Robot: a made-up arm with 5 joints.
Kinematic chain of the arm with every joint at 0, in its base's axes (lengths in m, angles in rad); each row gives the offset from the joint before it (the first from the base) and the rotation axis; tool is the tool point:
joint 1: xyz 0 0 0.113 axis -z
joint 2: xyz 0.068 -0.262 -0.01 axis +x
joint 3: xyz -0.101 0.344 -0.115 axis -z
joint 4: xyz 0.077 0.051 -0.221 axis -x
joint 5: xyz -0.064 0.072 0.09 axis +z
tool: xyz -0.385 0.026 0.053
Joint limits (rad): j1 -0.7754..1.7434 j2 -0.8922..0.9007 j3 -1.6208..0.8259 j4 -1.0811..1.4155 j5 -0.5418..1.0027
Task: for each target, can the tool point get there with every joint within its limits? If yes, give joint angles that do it. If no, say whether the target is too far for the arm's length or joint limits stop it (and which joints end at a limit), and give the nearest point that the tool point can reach.
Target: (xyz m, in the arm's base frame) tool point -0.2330 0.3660 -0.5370
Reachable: yes | joints 1.0180 -0.4552 -0.2176 1.2183 -0.2358
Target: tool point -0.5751 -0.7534 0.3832
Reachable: no: joint limits stop it (at a limit: joint 1, joint 2, joint 5) | nearest point -0.3792 -0.2904 0.2598 | short by 0.518 m
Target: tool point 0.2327 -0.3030 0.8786
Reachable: no: joint limits stop it (at a limit: joint 1, joint 2, joint 3, joint 5) | nearest point 0.3391 -0.0554 0.6232 | short by 0.371 m
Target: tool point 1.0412 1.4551 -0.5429
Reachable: no: too far | nearest point 0.3747 0.5236 -0.1832 | short by 1.200 m
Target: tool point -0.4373 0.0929 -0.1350
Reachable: yes | joints 1.0443 -0.3989 -1.3154 0.5462 0.0920
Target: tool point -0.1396 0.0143 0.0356
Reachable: yes | joints 1.2509 0.5784 -1.1247 0.3557 0.8780
